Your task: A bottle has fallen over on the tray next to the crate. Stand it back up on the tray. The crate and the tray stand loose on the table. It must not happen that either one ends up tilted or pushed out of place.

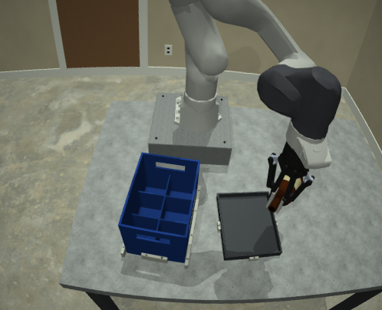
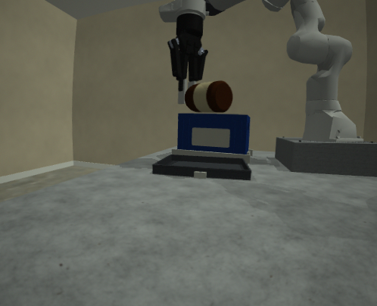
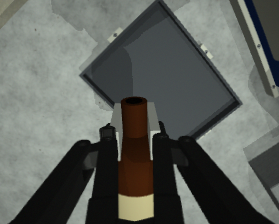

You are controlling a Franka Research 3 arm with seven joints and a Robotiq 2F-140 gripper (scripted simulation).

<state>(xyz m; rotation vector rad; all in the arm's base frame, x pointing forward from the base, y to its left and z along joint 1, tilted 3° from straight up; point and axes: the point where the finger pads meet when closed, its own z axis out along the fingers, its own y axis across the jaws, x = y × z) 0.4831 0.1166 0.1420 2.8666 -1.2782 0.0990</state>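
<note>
Now: the brown bottle 4 cm to the left of my hand, 4 cm behind it and 2 cm below it. Round my hand: blue crate (30 cm to the right, 14 cm below, 11 cm behind); then dark grey tray (21 cm below, 5 cm behind, 2 cm to the right).
</note>
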